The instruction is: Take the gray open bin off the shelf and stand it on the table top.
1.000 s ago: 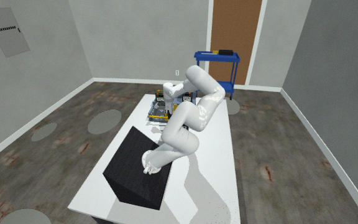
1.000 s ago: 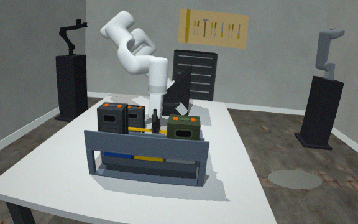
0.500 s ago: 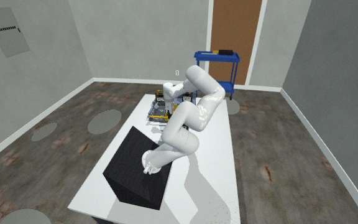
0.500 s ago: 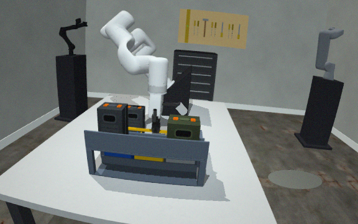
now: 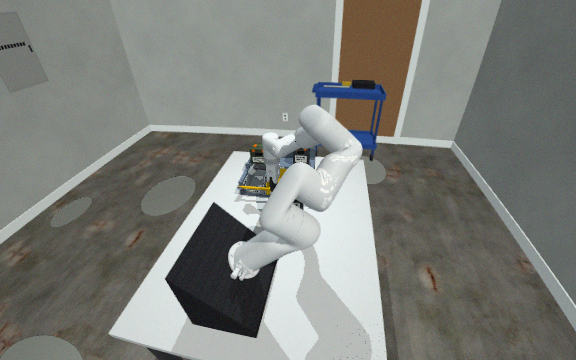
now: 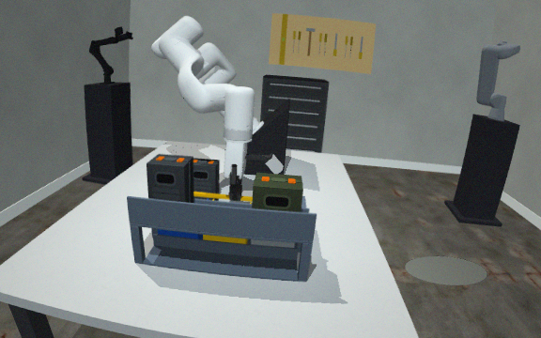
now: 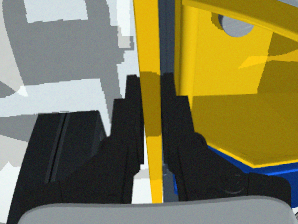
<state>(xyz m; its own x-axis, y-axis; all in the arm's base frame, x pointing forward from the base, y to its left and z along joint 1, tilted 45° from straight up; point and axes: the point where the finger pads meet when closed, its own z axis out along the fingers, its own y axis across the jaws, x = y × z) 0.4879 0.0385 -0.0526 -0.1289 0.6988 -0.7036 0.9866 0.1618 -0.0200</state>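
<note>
The yellow bin lies 100 mm ahead of my hand, 10 mm to the left of it and 30 mm below it. The rest, counted from my hand: blue bin (120 mm ahead, 100 mm to the right, 30 mm below); gray open bin (90 mm ahead, 120 mm to the left, 30 mm below); yellow bar (20 mm below).
</note>
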